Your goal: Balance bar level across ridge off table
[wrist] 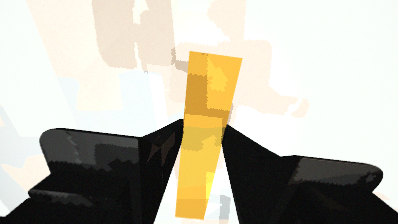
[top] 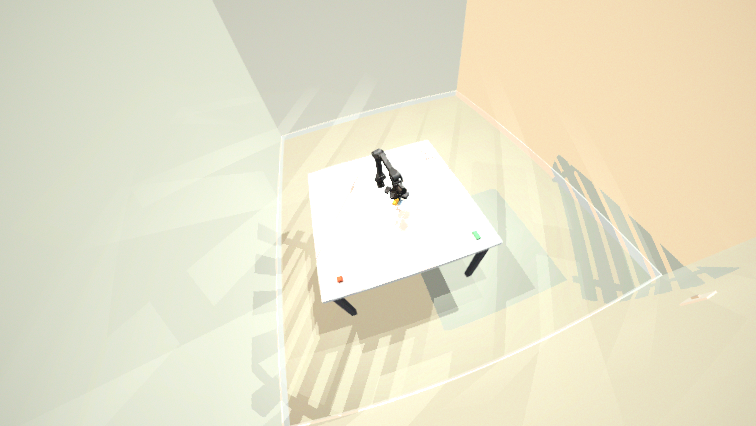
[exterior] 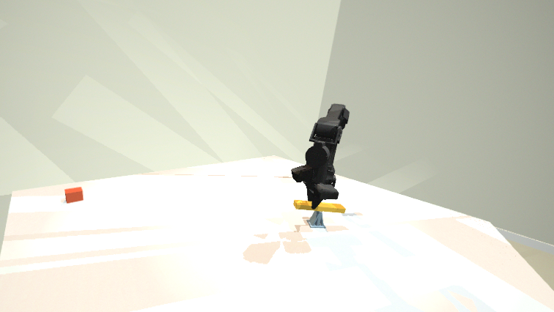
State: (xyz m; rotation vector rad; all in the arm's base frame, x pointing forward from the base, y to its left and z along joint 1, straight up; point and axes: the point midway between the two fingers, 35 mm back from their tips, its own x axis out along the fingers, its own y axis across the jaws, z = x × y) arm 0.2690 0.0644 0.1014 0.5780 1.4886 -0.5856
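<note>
Right now my gripper tip is 20 mm to the right of the yellow bar and 20 mm past it. From my gripper tip the other things lie so: green block 470 mm ahead, 440 mm to the left, 60 mm below; then red block 560 mm to the right, 470 mm ahead, 50 mm below.
</note>
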